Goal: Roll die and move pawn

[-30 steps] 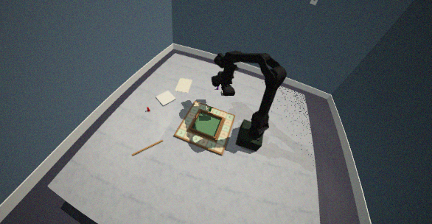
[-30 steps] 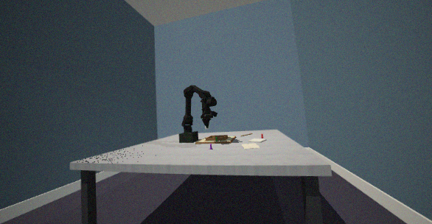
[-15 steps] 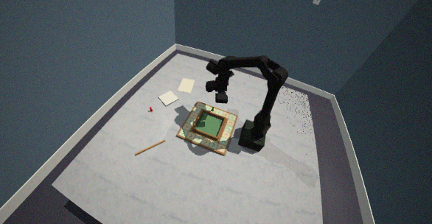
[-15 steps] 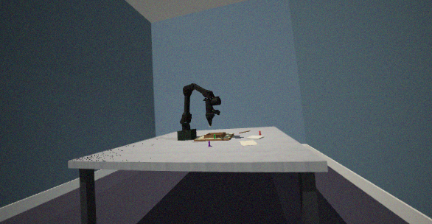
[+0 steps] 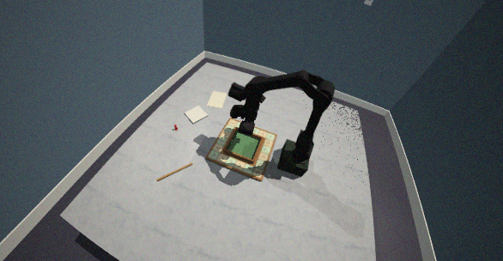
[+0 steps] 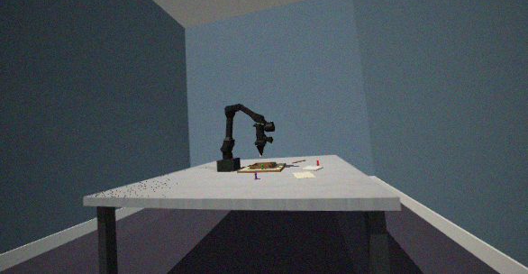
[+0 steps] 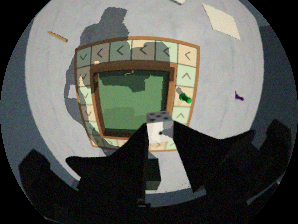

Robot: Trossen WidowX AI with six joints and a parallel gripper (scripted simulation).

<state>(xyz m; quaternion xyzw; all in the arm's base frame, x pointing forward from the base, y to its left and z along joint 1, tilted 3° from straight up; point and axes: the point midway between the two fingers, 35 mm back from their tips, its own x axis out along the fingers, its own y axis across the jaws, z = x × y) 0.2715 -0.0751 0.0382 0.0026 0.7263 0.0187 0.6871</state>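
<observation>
Now: gripper tip 70 mm to the left of the green pawn, 70 mm above it and 10 mm short of it. Also, from my gripper tip: green dice tray: 90 mm below, 50 mm to the left; pale die: right at my gripper tip; purple pawn: 290 mm to the right, 80 mm below.
</observation>
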